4 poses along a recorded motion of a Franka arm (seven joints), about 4.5 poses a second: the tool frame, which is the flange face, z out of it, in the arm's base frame.
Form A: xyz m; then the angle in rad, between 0 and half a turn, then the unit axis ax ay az.
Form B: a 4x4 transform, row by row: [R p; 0 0 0 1], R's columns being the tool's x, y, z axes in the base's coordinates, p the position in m. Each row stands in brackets. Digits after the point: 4 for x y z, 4 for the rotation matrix.
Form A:
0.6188 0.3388 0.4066 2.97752 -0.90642 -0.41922 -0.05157
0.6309 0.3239 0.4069 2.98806 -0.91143 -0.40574 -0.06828
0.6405 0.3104 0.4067 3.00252 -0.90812 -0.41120 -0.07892
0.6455 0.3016 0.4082 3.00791 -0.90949 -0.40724 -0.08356
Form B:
[[0.6456 0.7633 0.0244 0.6188], [0.7465 -0.6374 0.1910 0.3388], [0.1613 -0.1051 -0.9813 0.4066], [0 0 0 1]]
[[0.6634 0.7457 0.0617 0.6309], [0.7248 -0.6609 0.1945 0.3239], [0.1858 -0.0843 -0.9790 0.4069], [0 0 0 1]]
[[0.6511 0.7542 0.0856 0.6405], [0.7323 -0.6538 0.1905 0.3104], [0.1996 -0.0613 -0.9779 0.4067], [0 0 0 1]]
[[0.6559 0.7486 0.0970 0.6455], [0.7263 -0.6609 0.1890 0.3016], [0.2056 -0.0535 -0.9772 0.4082], [0 0 0 1]]

